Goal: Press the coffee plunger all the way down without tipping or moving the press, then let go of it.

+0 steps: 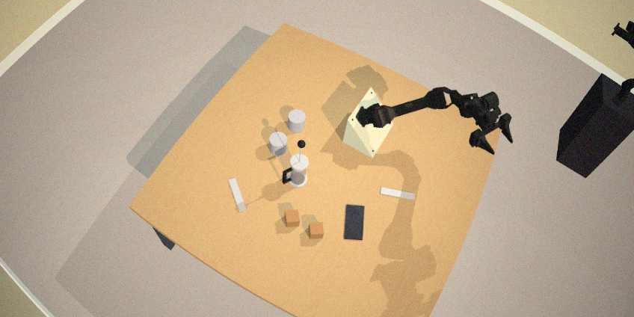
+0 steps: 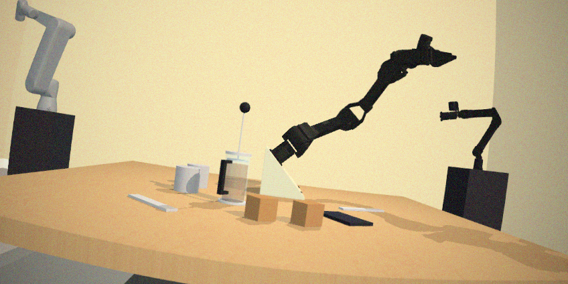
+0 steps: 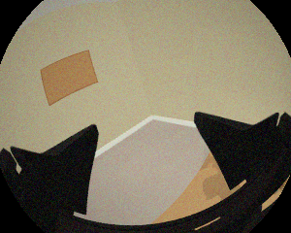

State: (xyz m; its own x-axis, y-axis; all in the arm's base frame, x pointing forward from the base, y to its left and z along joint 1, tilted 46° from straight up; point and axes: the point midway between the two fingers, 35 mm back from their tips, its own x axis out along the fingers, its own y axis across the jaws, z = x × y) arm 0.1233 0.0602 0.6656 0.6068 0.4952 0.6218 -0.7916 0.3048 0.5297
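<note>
The glass coffee press is 17 cm ahead of my gripper tip, 67 cm to the right of it and 41 cm below it. Round my gripper tip: black slab 22 cm ahead, 37 cm to the right, 54 cm below.
</note>
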